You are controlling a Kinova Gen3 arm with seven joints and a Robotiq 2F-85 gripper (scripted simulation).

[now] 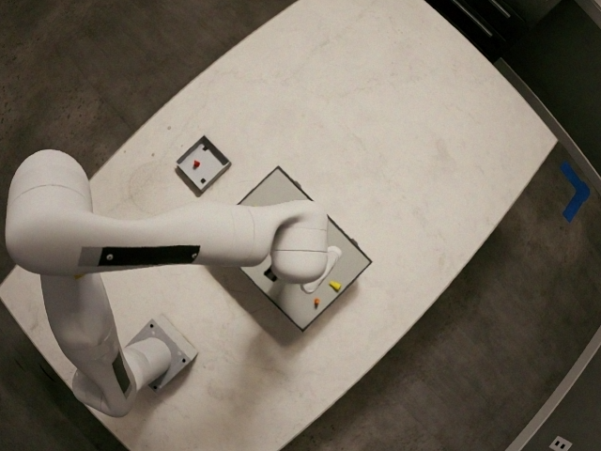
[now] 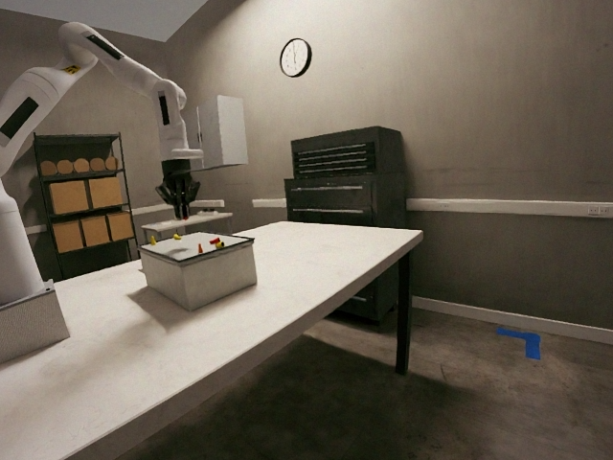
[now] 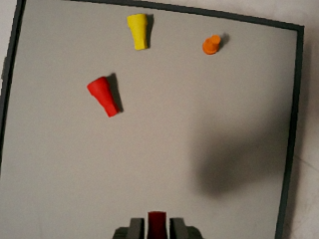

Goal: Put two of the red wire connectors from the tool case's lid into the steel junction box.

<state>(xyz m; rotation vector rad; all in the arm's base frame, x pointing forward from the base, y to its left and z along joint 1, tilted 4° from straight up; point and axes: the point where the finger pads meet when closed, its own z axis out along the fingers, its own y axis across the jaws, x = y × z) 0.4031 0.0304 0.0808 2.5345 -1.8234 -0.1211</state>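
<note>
Now: the tool case 20 mm ahead of my hand, 10 mm to the left of it and 120 mm below it.
</note>
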